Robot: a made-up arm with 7 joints.
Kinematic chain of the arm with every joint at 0, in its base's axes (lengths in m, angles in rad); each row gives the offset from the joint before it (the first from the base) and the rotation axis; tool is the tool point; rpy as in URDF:
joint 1: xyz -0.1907 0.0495 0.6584 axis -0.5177 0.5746 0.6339
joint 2: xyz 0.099 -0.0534 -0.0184 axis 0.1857 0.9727 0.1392
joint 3: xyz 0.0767 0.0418 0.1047 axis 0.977 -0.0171 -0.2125
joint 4: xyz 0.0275 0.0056 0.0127 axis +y
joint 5: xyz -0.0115 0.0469 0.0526 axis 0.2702 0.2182 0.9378
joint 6: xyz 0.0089 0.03 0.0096 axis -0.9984 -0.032 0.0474
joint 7: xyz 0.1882 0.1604 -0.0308 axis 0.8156 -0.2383 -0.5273
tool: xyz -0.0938 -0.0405 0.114 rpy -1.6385 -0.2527 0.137
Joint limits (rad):
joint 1: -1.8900..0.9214
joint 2: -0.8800..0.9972
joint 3: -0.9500..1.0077
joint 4: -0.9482..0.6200
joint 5: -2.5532..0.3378
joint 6: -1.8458..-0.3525
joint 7: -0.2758..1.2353
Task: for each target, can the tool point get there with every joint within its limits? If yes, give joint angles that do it. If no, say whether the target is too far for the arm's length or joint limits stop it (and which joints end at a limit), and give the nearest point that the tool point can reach.
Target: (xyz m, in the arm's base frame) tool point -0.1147 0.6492 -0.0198
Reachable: no: too far | nearest point -0.0644 0.3438 0.2958 | short by 0.442 m
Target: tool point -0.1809 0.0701 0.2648
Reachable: no: joint limits stop it (at a limit: joint 1, joint 2, joint 3, joint 4, joint 6, joint 7) | nearest point -0.1504 0.1412 0.3320 | short by 0.102 m
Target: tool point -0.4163 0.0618 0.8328
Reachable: yes | joints -1.4646 -0.5881 0.0808 -0.7899 0.1011 -1.1561 -0.0185
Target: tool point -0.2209 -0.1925 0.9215
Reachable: yes | joints -0.9601 0.2616 0.6502 -0.7149 -0.1067 -1.0326 0.8913
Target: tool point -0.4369 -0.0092 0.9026
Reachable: yes | joints -1.0641 -0.7297 0.3607 -0.3516 -0.7799 -0.5900 -0.1547
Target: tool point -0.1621 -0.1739 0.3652
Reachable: no: joint limits stop it (at a limit: joint 1, joint 2, joint 3, joint 6, joint 7) | nearest point -0.1906 -0.2486 0.4685 | short by 0.131 m
